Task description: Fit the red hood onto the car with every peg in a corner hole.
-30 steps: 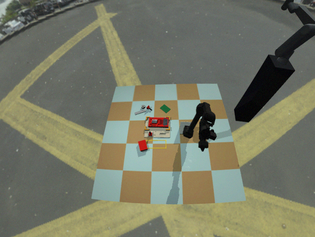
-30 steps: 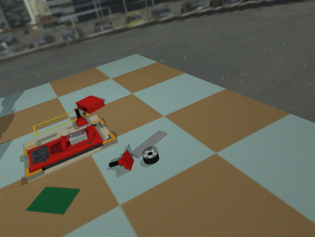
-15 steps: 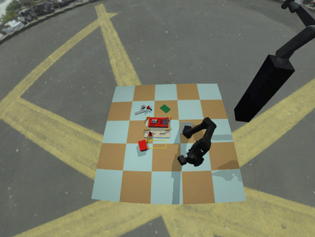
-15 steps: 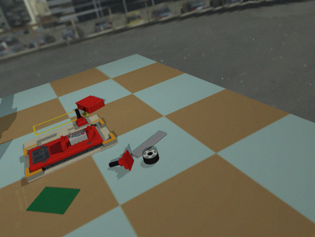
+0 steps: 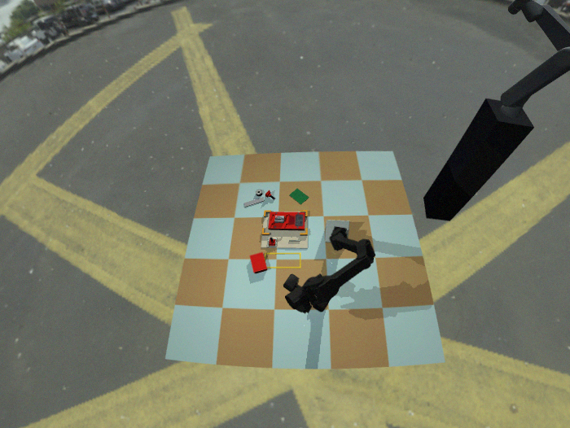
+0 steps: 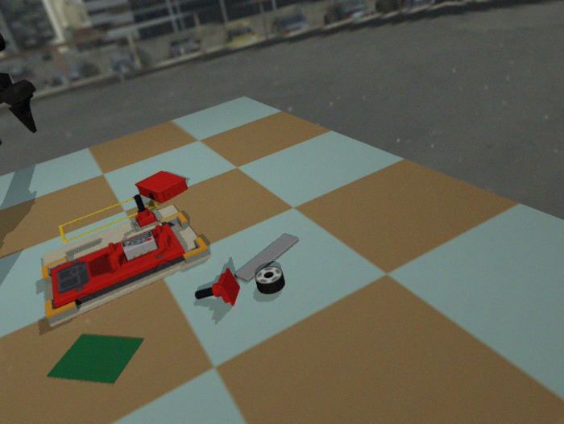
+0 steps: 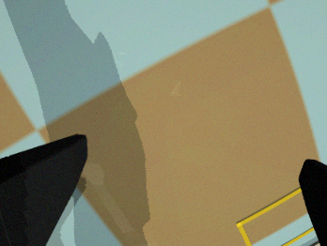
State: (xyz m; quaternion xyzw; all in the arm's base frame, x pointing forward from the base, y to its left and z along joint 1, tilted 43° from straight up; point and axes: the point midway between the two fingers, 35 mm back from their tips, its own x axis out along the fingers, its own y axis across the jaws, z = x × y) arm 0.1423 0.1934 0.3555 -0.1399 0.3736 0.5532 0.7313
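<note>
The red hood is 26 cm ahead of my gripper tip, 17 cm to the right of it and 13 cm below it. The rest, counted from my gripper tip: grey strip 38 cm ahead, 54 cm to the right, 15 cm below; then grey engine block 19 cm ahead, 43 cm to the right, 13 cm below; then green square 12 cm ahead, 62 cm to the right, 15 cm below.
</note>
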